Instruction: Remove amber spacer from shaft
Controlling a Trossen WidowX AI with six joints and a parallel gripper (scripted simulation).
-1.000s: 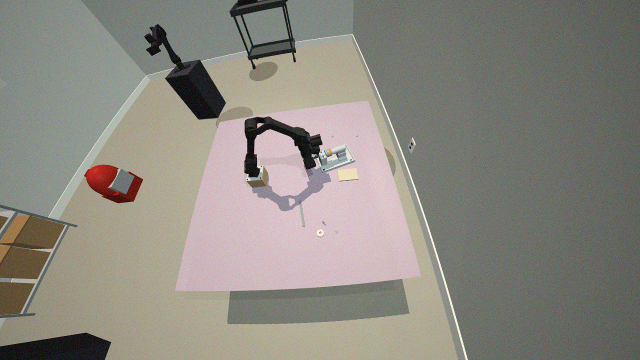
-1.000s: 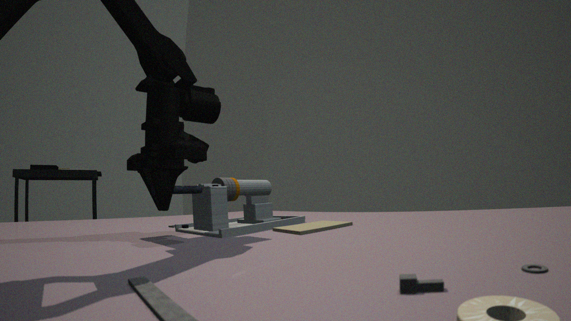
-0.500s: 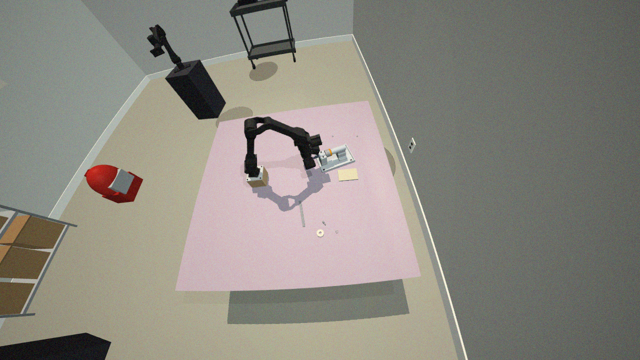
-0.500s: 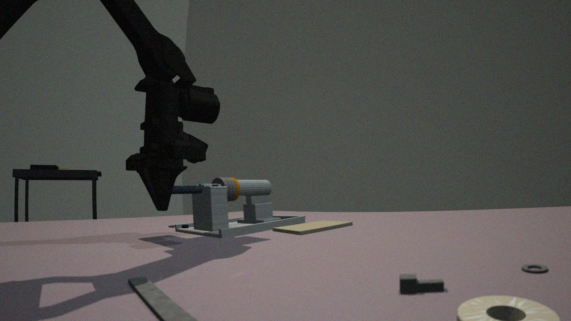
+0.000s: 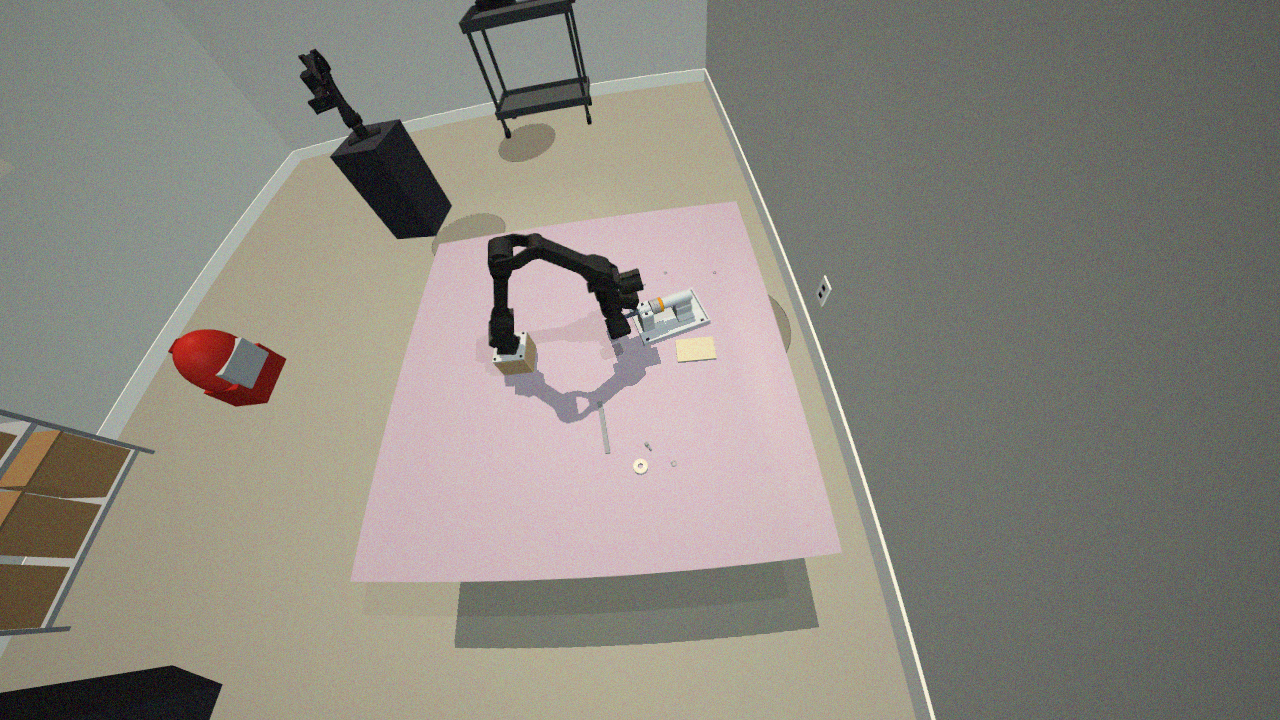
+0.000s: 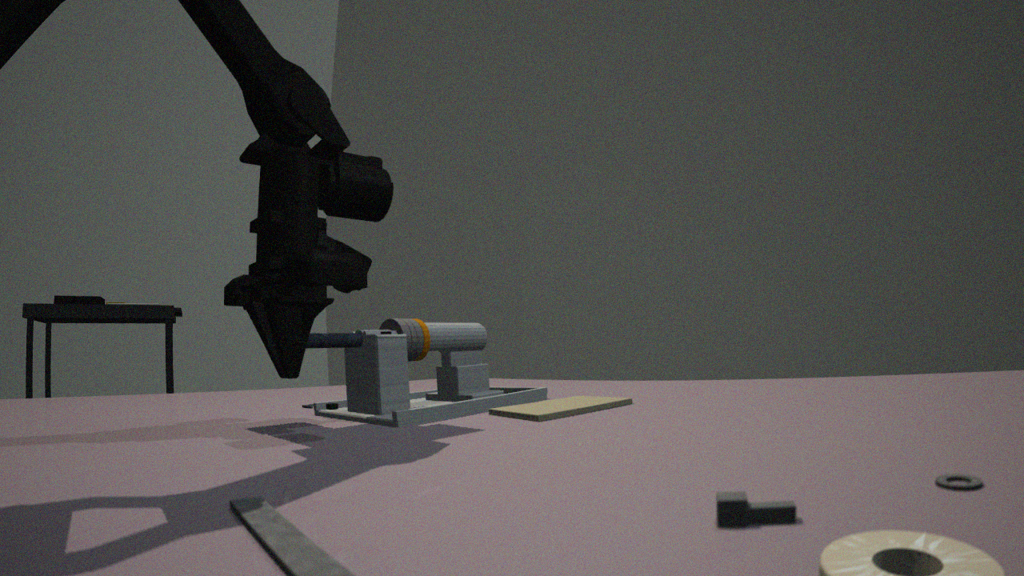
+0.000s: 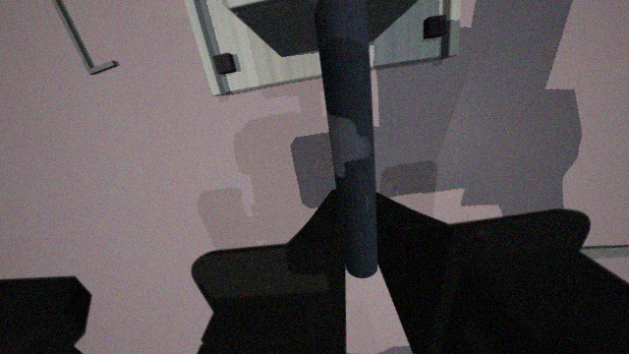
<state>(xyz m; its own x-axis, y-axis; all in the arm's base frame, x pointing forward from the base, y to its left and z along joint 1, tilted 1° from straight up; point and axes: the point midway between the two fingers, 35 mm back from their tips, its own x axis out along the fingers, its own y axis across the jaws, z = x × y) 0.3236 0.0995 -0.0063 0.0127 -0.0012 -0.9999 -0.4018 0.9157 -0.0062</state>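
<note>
Now: the dark blue shaft 70 mm ahead of my gripper tip, 30 mm to the left of it and 30 mm above it. Round my gripper tip: L-shaped key 40 mm ahead, 190 mm to the left, 40 mm below; amber spacer 140 mm ahead, 60 mm to the left, 30 mm above; tan flat plate 250 mm ahead, 60 mm to the right, 40 mm below.
</note>
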